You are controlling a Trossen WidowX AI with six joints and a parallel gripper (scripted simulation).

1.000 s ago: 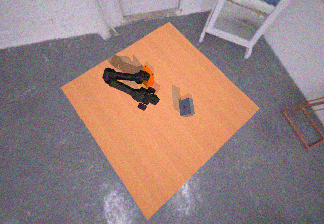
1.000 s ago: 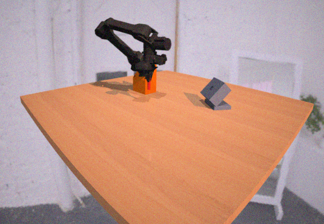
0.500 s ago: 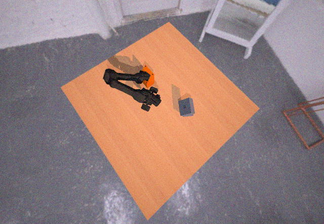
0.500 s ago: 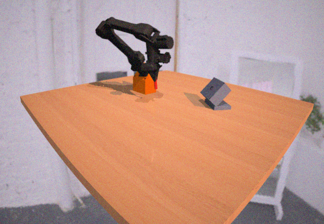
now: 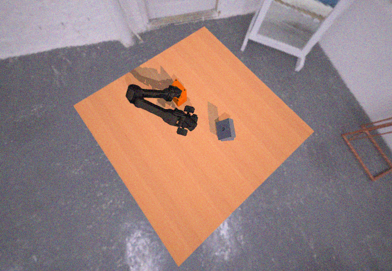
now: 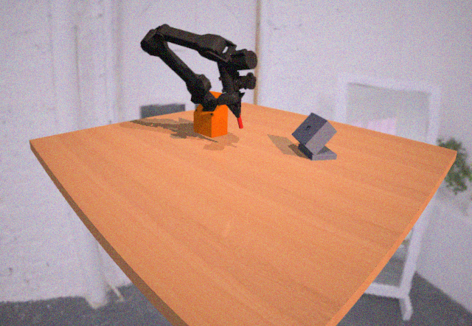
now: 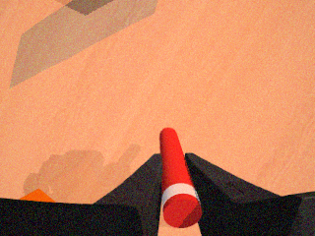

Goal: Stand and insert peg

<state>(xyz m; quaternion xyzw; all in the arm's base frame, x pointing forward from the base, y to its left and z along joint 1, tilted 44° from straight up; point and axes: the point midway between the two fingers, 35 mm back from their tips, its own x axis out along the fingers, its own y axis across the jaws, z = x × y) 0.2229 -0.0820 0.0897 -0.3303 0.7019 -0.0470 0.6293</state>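
My gripper tip is now 210 mm short of the sloped panel, 150 mm to the right of it and 50 mm above it. Round my gripper tip: peg (20 mm above); then grey foot (220 mm ahead, 170 mm to the left, 120 mm below).
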